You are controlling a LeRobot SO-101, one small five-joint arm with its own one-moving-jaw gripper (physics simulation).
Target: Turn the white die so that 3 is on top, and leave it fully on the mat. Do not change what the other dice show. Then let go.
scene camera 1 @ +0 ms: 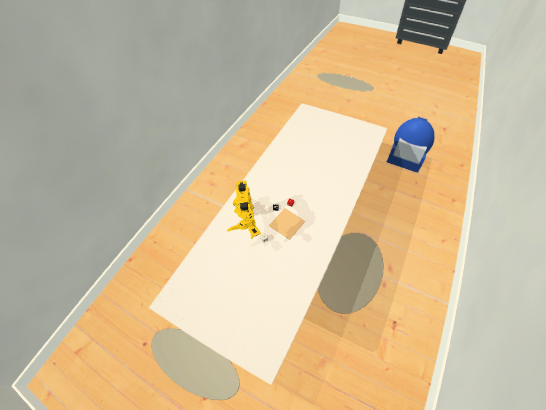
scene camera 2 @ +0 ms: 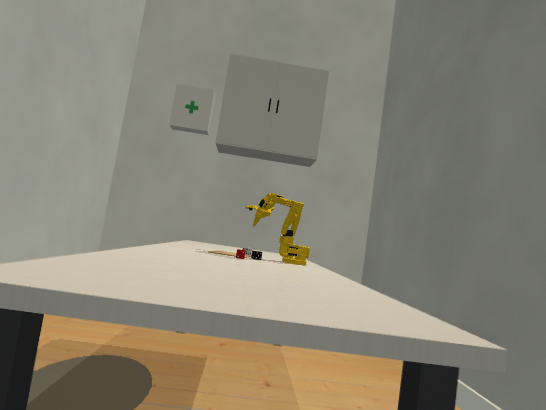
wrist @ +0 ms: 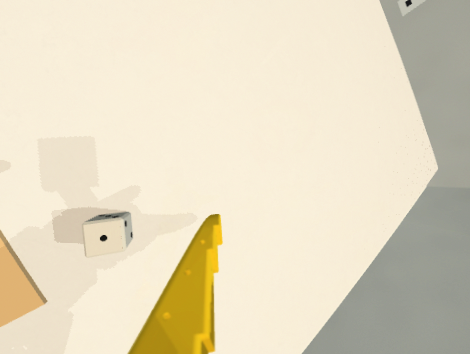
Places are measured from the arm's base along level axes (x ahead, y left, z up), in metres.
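Pixels of known places: hand at its tool point: (scene camera 1: 251,238) (scene camera 2: 254,225) (wrist: 221,224); arm's base at its link origin: (scene camera 1: 247,210) (scene camera 2: 289,262).
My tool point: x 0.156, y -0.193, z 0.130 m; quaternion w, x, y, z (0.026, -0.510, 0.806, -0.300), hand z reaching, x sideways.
Ahead of a thing's pixels: the offset from my tool point to its top centre. Level surfaces: height alone.
The white die @[0.016 m ahead, 0.079 m left, 0.100 m down] (scene camera 1: 265,238) (scene camera 2: 248,251) (wrist: 103,238) lies flat on the table beside the tan mat @[0.078 m ahead, 0.216 m left, 0.126 m down] (scene camera 1: 287,224) (scene camera 2: 220,253) (wrist: 12,295), off it. In the wrist view its bright upper face shows one pip, its right side shows two, and its far side shows several, strongly foreshortened. My gripper (scene camera 1: 242,233) (scene camera 2: 250,216) is fully open and empty, high above the table. One notched jaw (wrist: 200,280) shows in the wrist view, right of the die and apart from it. The other jaw is out of that picture.
A black die @[0.020 m back, 0.275 m left, 0.100 m down] (scene camera 1: 275,207) (scene camera 2: 256,255) and a red die @[0.039 m ahead, 0.339 m left, 0.100 m down] (scene camera 1: 290,202) (scene camera 2: 240,254) lie on the white table @[0.130 m down] (scene camera 1: 240,290) (scene camera 2: 200,290) near the mat, on the side away from the white die. Their upper faces are too small to read. The arm's shadow falls around the white die.
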